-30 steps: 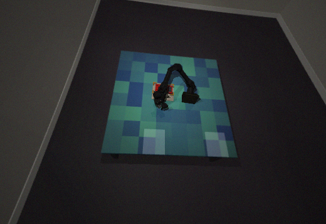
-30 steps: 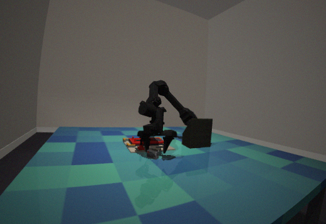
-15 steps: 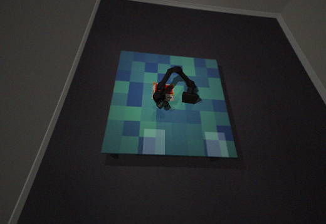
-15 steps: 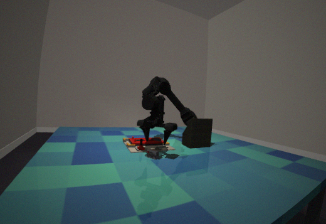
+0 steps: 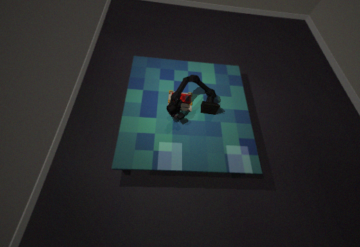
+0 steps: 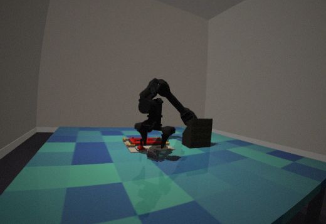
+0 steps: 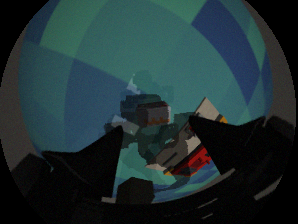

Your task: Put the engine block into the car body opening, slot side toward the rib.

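Right now my gripper tip is 4 cm above the dark grey engine block.
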